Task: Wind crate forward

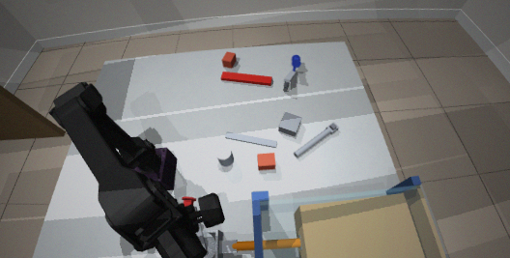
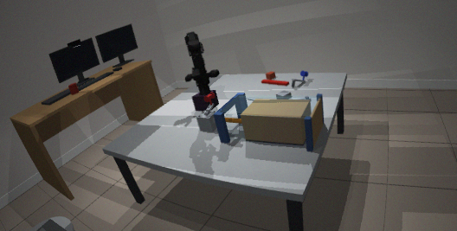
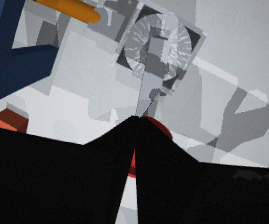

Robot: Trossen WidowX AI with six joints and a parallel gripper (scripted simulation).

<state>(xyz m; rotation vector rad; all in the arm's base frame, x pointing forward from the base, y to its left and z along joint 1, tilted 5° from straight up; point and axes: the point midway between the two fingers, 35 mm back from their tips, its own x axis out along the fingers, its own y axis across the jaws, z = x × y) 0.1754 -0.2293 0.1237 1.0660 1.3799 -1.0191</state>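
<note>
Now: gripper tip 80 mm above the red knob, 60 mm to the right of it and 30 mm past it. Also, from my gripper tip: red-knobbed handle (110 mm below, 20 mm to the left, 20 mm behind); grey winch (190 mm below, 50 mm to the right, 20 mm behind); blue steel frame (150 mm ahead, 110 mm below, 50 mm to the right).
</note>
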